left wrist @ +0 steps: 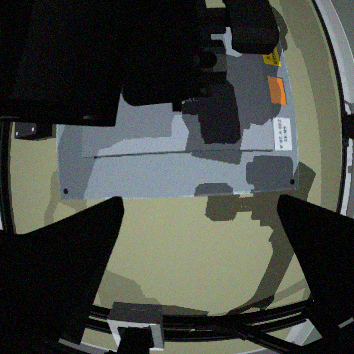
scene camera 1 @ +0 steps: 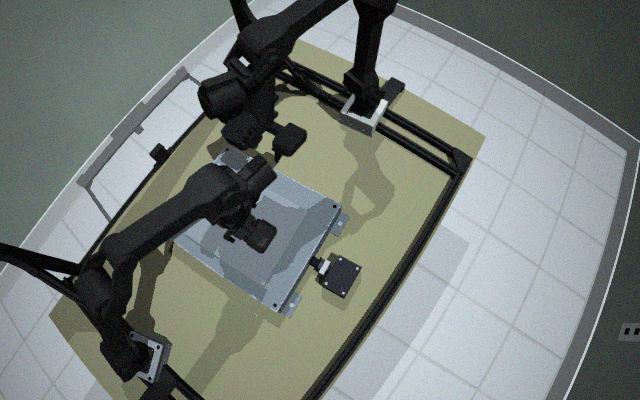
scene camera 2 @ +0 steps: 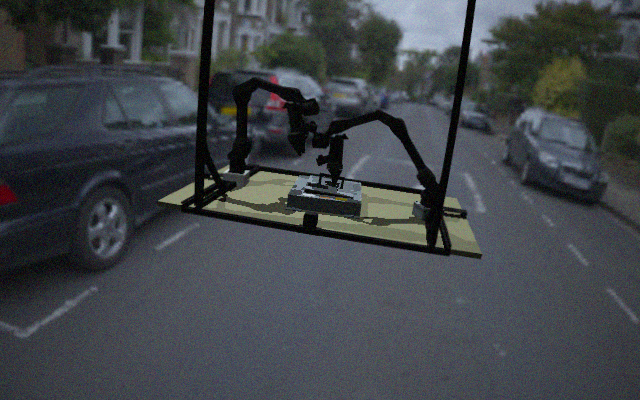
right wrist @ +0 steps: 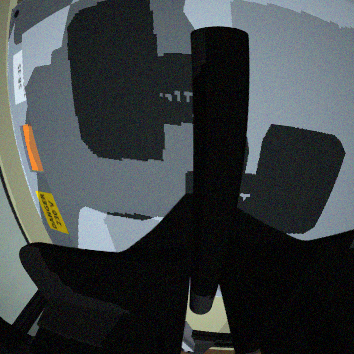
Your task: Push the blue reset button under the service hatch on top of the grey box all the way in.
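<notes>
The grey box (scene camera 1: 322, 212) (scene camera 2: 320, 204) (left wrist: 150, 175) (right wrist: 37, 50) stands on the table. Its service hatch (scene camera 1: 282, 225) (left wrist: 135, 120) (right wrist: 290, 90) looks like a flat panel on top, with a thin dark line along one edge. The blue reset button does not show in any view. My right gripper (scene camera 1: 240, 230) (scene camera 2: 335, 181) (right wrist: 197, 200) is shut on a black rod (right wrist: 220, 150), pointing down over the box's top; whether it touches cannot be told. My left gripper (scene camera 2: 300, 151) (left wrist: 203, 204) is open and empty, high above the box's edge nearer the left arm.
A small black box (scene camera 1: 342, 275) (left wrist: 32, 131) with a plug sits beside the grey box. Orange (left wrist: 276, 90) (right wrist: 31, 147), yellow (left wrist: 272, 56) (right wrist: 52, 212) and white (left wrist: 282, 134) (right wrist: 19, 77) labels line one edge. Black frame bars (scene camera 1: 390, 277) border the table. Both arms are close together over the box.
</notes>
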